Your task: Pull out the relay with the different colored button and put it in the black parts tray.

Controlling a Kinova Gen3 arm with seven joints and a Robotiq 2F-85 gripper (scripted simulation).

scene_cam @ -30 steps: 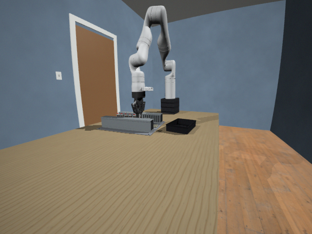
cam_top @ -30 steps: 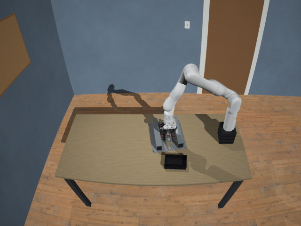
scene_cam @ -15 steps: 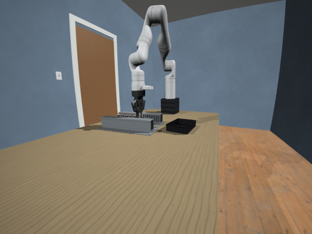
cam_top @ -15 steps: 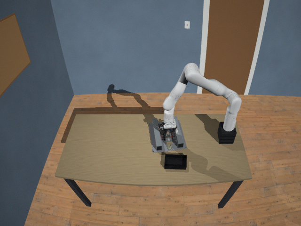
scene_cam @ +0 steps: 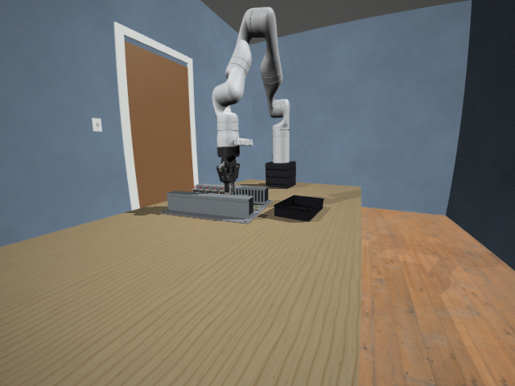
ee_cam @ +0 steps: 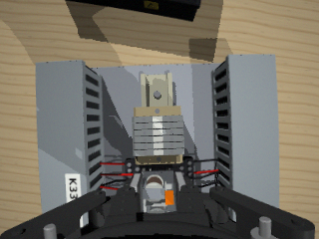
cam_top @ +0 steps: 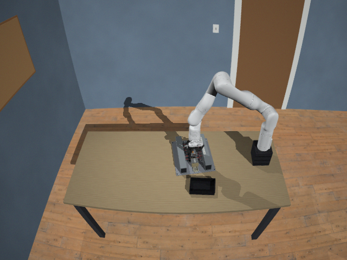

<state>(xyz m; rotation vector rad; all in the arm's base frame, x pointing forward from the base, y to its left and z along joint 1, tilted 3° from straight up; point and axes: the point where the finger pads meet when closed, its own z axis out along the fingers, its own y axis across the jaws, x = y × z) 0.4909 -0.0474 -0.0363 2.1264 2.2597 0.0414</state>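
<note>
The grey panel is 40 mm to the right of my hand and 70 mm below it. Round my hand: clear relay (10 mm below); then black parts tray (30 mm behind, 240 mm to the left, 50 mm below).
</note>
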